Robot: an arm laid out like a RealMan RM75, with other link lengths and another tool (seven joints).
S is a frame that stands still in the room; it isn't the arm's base.
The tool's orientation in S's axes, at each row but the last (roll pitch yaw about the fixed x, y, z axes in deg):
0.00 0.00 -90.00
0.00 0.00 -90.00
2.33 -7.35 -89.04
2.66 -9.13 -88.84
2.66 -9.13 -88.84
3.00 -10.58 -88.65
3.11 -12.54 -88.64
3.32 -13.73 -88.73
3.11 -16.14 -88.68
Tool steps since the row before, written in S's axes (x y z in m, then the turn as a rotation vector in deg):
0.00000 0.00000 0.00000 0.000 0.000 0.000
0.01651 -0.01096 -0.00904 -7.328 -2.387 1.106
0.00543 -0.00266 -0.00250 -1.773 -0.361 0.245
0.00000 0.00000 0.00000 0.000 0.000 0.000
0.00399 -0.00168 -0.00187 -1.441 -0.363 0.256
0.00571 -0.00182 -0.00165 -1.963 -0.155 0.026
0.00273 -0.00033 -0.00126 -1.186 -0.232 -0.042
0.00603 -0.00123 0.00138 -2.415 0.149 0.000
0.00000 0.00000 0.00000 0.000 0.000 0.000
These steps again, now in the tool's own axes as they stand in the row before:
0.00000 0.00000 0.00000 0.000 0.000 0.000
0.01096 0.01651 -0.00904 2.387 -7.328 1.106
0.00241 0.00527 -0.00305 0.360 -1.769 0.273
0.00000 0.00000 0.00000 0.000 0.000 0.000
0.00144 0.00385 -0.00231 0.370 -1.437 0.267
0.00162 0.00555 -0.00227 0.112 -1.963 0.108
0.00011 0.00265 -0.00146 0.190 -1.194 -0.020
0.00165 0.00605 0.00067 -0.197 -2.404 0.188
0.00000 0.00000 0.00000 0.000 0.000 0.000

